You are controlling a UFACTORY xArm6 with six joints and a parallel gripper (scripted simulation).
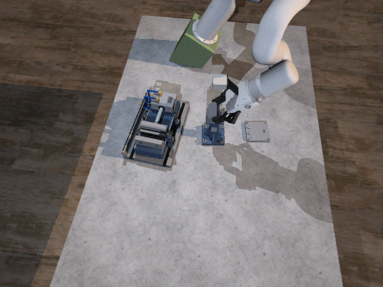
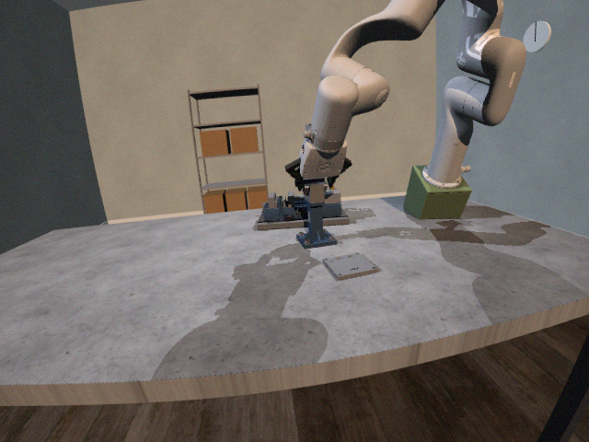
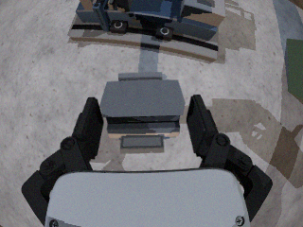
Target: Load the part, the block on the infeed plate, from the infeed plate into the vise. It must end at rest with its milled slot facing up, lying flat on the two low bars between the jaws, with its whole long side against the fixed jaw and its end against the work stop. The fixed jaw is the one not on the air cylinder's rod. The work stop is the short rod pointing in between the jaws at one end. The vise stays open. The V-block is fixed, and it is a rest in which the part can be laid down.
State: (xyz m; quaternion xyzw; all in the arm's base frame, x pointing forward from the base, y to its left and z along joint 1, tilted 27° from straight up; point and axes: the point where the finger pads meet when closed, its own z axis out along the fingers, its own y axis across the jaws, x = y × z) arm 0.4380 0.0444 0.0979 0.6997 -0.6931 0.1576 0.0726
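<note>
Right now my hand is right at the part. The rest, counted from my hand: air cylinder rod: 22 cm to the right, 9 cm below, 1 cm behind; air cylinder: 21 cm to the right, 9 cm below, 9 cm behind; blue vise body: 22 cm to the right, 12 cm below, 1 cm ahead.
</note>
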